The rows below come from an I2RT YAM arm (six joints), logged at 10 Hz.
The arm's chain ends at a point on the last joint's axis. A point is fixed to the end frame.
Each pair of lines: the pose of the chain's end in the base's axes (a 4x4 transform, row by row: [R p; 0 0 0 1], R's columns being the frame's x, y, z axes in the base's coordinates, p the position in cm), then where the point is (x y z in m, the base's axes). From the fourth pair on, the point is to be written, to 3 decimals.
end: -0.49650 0.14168 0.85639 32.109; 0.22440 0.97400 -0.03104 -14.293; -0.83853 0.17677 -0.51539 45.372; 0 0 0 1
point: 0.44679 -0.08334 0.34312
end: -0.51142 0.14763 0.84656 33.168; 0.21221 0.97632 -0.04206 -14.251; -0.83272 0.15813 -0.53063 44.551; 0 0 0 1
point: 0.45546 -0.08512 0.33164
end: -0.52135 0.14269 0.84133 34.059; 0.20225 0.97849 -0.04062 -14.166; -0.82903 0.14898 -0.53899 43.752; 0 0 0 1
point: 0.46281 -0.08435 0.32193
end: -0.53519 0.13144 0.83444 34.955; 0.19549 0.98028 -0.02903 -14.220; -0.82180 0.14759 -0.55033 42.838; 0 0 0 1
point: 0.469 -0.083 0.311
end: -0.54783 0.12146 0.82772 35.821; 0.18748 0.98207 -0.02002 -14.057; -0.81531 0.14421 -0.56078 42.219; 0 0 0 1
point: 0.476 -0.080 0.303
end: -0.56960 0.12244 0.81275 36.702; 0.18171 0.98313 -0.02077 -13.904; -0.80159 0.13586 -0.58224 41.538; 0 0 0 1
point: 0.481 -0.079 0.293
